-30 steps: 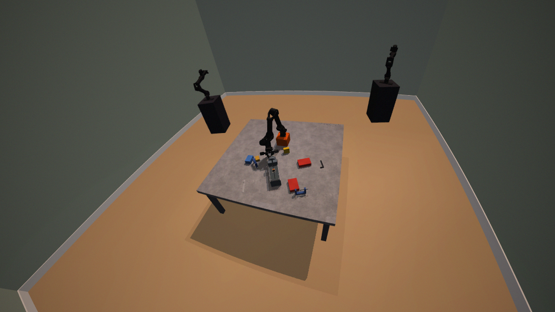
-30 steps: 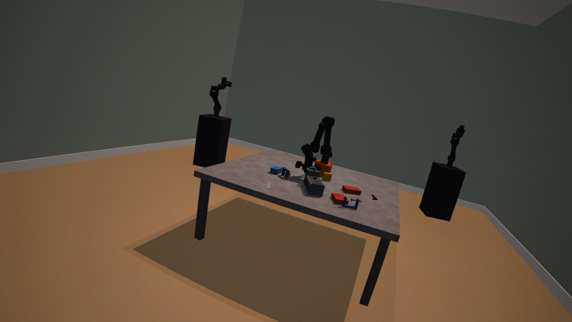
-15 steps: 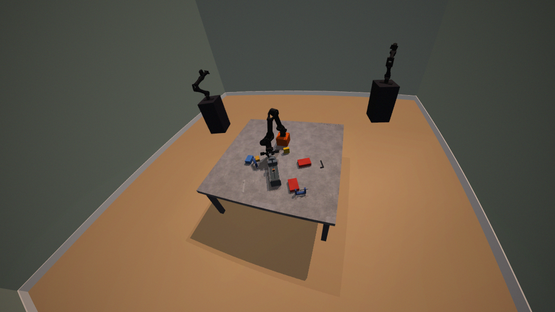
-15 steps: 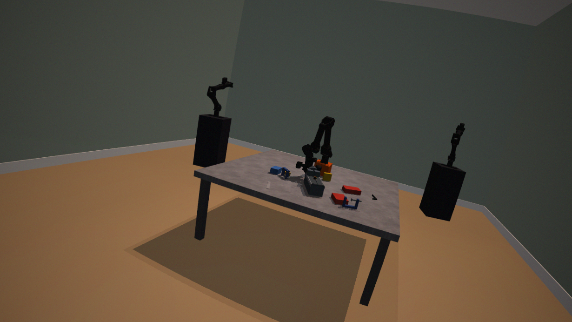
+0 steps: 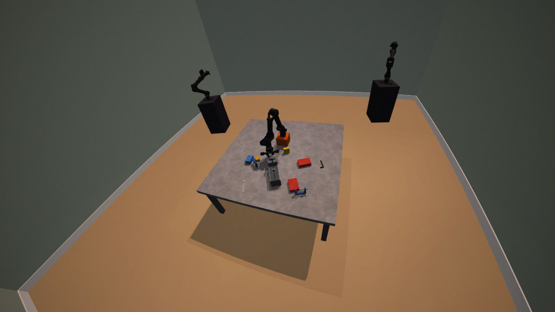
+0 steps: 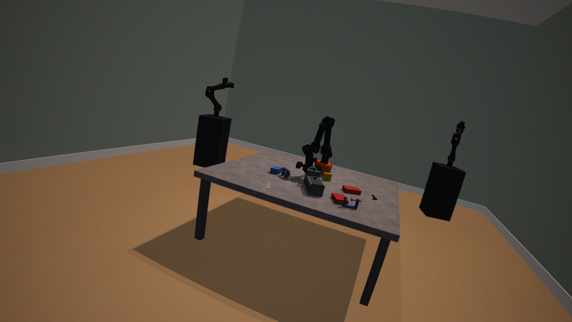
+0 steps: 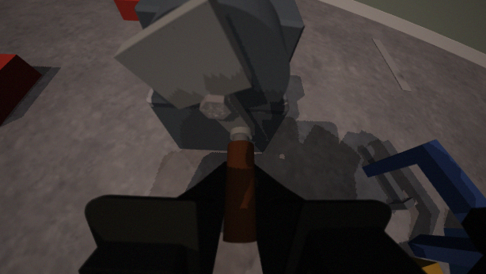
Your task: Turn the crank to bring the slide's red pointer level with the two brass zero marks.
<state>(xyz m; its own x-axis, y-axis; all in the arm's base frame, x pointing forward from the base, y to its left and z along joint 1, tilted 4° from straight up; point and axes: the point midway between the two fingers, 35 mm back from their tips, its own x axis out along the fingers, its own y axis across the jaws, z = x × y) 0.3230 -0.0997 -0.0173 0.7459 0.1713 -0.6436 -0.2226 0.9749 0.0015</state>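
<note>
My gripper tip is 20 mm past the brown crank handle and 30 mm below it. Also, from my gripper tip: yellow cube 170 mm behind, 140 mm to the left, 10 mm below; then red pointer 160 mm ahead, 50 mm to the left, 40 mm above; then blue block 50 mm behind, 250 mm to the right, 20 mm below.
</note>
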